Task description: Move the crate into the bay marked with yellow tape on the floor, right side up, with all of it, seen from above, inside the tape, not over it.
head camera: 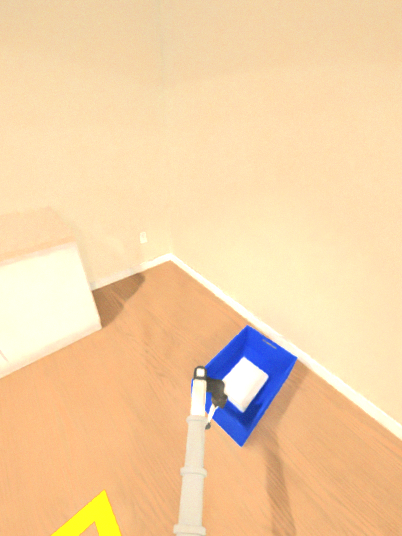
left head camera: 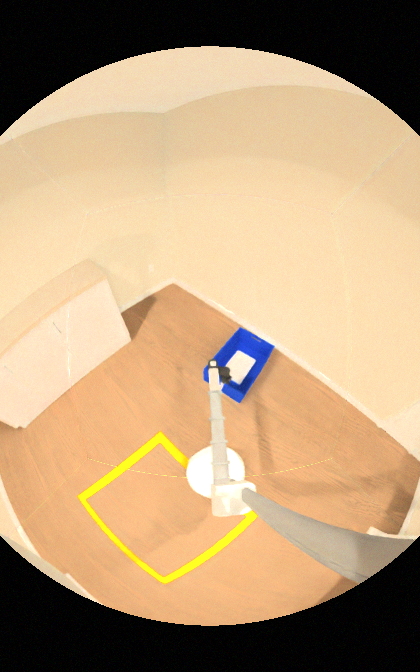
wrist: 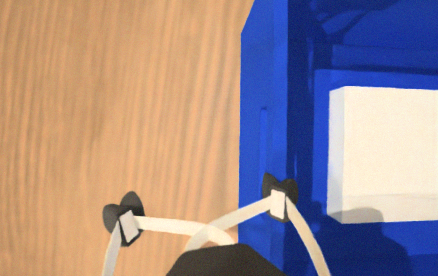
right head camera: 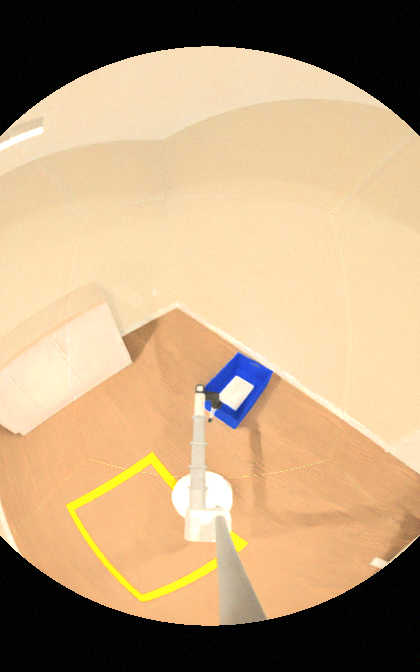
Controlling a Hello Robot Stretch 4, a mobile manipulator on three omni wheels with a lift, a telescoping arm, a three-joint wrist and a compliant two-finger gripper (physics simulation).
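Frame: origin at the robot's base, x ahead, y left, z up, level; centimetres.
Seen in the pictures: gripper, fingertip midpoint: (head camera: 213,417) (wrist: 200,198) (right head camera: 213,414).
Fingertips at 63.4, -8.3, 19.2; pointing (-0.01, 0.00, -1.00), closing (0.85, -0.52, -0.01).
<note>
Offsets run from my fingertips to a thing's top centre, as dx, dy, dz.
The blue crate @(+30.0, -21.1, +0.0) (head camera: 280,370) (left head camera: 260,350) (right head camera: 257,372) (wrist: 255,75) stands upright on the floor close to the right wall, with a white block @(+30.0, -21.1, -14.9) (head camera: 245,384) (left head camera: 241,367) (right head camera: 236,393) (wrist: 390,150) inside. The yellow tape (head camera: 105,512) (left head camera: 121,468) (right head camera: 111,482) marks a bay away from the crate, at the lower left in the head views. My gripper (head camera: 215,411) (right head camera: 212,412) (wrist: 200,198) is open and empty, at the crate's near left end. In the wrist view its left fingertip is over the floor and its right one over the crate's wall. Fingertip height is unclear.
A white cabinet (head camera: 45,305) (left head camera: 65,350) (right head camera: 65,375) stands at the left against the wall. A white skirting board (head camera: 330,377) runs behind the crate. My round white base (left head camera: 200,472) (right head camera: 182,497) covers part of the bay's right side in both side head views.
</note>
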